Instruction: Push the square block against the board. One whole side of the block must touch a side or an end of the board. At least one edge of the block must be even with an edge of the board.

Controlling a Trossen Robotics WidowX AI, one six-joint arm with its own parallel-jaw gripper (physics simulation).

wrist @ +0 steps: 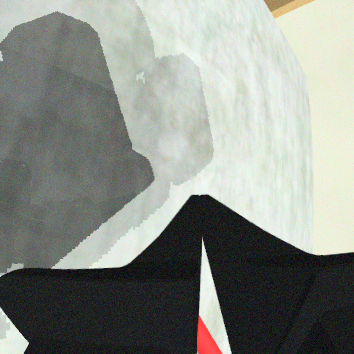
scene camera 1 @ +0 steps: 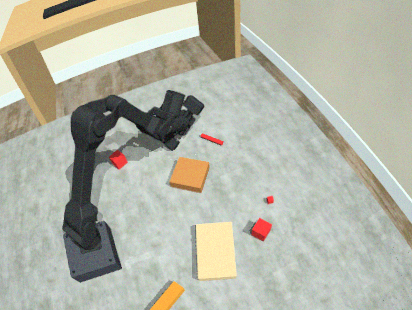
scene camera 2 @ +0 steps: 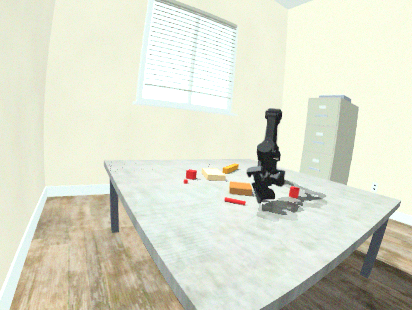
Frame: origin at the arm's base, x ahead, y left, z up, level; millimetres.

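Seen in the pictures: gripper, between the fingertips: (wrist: 198, 202) (scene camera 1: 192, 121) (scene camera 2: 259, 203); arm's base, origin of its link: (scene camera 1: 89, 241).
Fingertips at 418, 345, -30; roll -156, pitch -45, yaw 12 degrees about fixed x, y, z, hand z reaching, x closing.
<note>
Offsets run from my fingertips to a thing's middle, as dx, dy, dz.
The orange-brown square block {-75, -204, -12} (scene camera 1: 190, 173) (scene camera 2: 240, 188) lies flat on the table. The cream rectangular board {-90, -470, -12} (scene camera 1: 215, 251) (scene camera 2: 214, 174) lies flat, apart from the block, with bare table between them. The block is nearer the top in scene camera 1 and the board is below it. My gripper (scene camera 1: 173, 146) (scene camera 2: 262, 200) (wrist: 198, 202) is shut and empty, its fingertips meeting in the wrist view. It is above the table, to the upper left of the block in scene camera 1, and beside the block in scene camera 2. Neither block nor board shows in the wrist view.
A red rod {+40, -89, -19} (scene camera 1: 212, 139) (scene camera 2: 235, 201) lies near the block. A red cube {-286, -58, -6} (scene camera 1: 118, 160) (scene camera 2: 294, 192) lies left of it in scene camera 1. Another red cube {+48, -460, -6} (scene camera 1: 261, 229) (scene camera 2: 191, 174) and a tiny one {+116, -378, -18} (scene camera 1: 270, 200) (scene camera 2: 185, 181) lie right of the board; an orange bar {-304, -592, -11} (scene camera 1: 168, 297) (scene camera 2: 231, 168) lies below it.
</note>
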